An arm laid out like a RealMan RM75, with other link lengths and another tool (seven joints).
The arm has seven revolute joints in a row. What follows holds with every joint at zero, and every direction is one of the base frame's.
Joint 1 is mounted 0.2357 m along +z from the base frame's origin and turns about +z.
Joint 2 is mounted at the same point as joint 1 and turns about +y.
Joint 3 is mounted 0.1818 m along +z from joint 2 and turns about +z.
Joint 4 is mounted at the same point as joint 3 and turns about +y.
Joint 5 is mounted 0.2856 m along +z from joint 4 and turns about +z.
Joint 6 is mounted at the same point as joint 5 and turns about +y.
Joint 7 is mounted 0.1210 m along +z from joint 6 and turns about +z.
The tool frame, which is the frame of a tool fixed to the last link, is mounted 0.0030 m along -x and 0.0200 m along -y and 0.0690 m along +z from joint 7; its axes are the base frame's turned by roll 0.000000, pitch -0.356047 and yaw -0.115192 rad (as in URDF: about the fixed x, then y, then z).
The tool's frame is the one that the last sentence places.
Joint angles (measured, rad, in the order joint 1, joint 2, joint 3, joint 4, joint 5, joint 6, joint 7), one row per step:
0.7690, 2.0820, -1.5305, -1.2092, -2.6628, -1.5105, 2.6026
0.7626, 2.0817, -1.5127, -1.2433, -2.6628, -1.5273, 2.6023
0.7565, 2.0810, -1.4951, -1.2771, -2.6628, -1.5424, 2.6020
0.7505, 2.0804, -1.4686, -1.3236, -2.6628, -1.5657, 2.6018
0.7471, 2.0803, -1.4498, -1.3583, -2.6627, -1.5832, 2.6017
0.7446, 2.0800, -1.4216, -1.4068, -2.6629, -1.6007, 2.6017
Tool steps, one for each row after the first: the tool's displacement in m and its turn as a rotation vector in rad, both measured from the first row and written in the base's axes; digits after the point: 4 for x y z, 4 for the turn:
-0.0061, 0.0008, 0.0081, 0.0123, 0.0138, 0.0055
-0.0121, 0.0018, 0.0165, 0.0263, 0.0273, 0.0122
-0.0206, 0.0028, 0.0288, 0.0458, 0.0455, 0.0212
-0.0272, 0.0030, 0.0380, 0.0598, 0.0582, 0.0294
-0.0373, 0.0045, 0.0517, 0.0867, 0.0787, 0.0459

